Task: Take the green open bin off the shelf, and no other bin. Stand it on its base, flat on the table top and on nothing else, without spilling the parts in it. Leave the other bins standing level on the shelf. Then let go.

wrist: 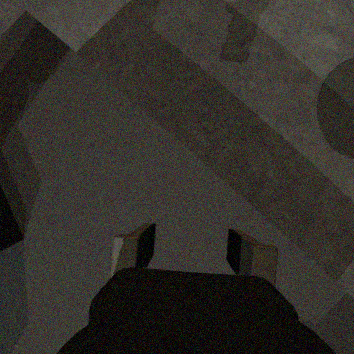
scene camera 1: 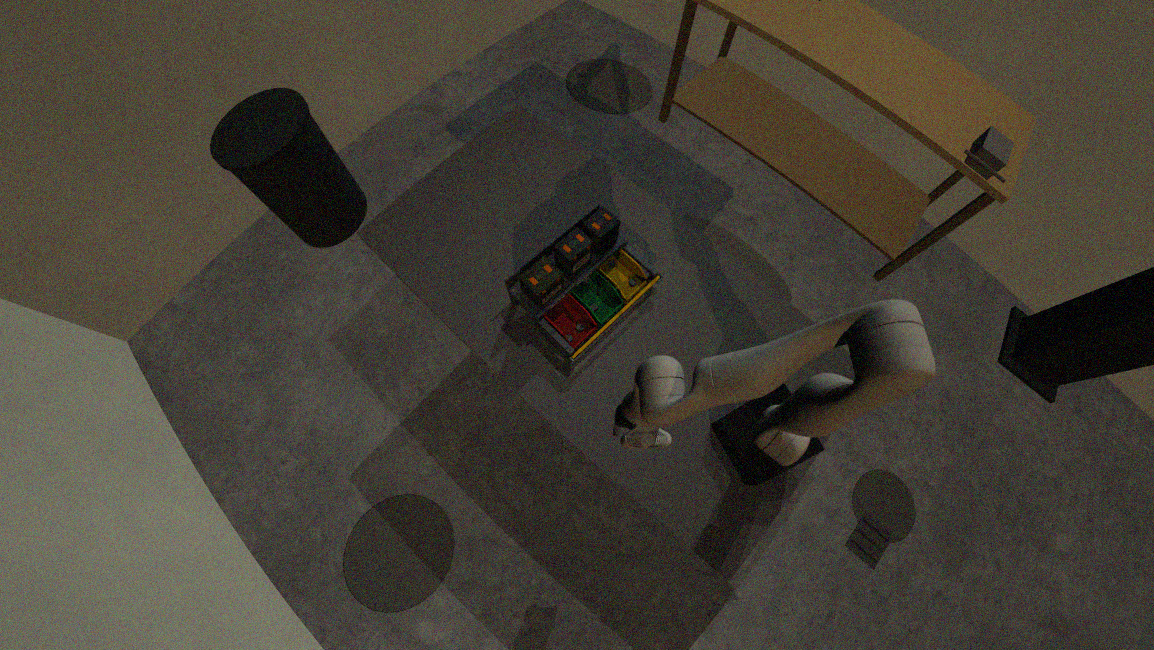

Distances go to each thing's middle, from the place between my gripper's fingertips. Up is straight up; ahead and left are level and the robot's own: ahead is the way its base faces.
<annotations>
I see the green open bin [scene camera 1: 598,290] 310 mm ahead of my hand, 310 mm to the right of it and 230 mm below it.
</annotations>
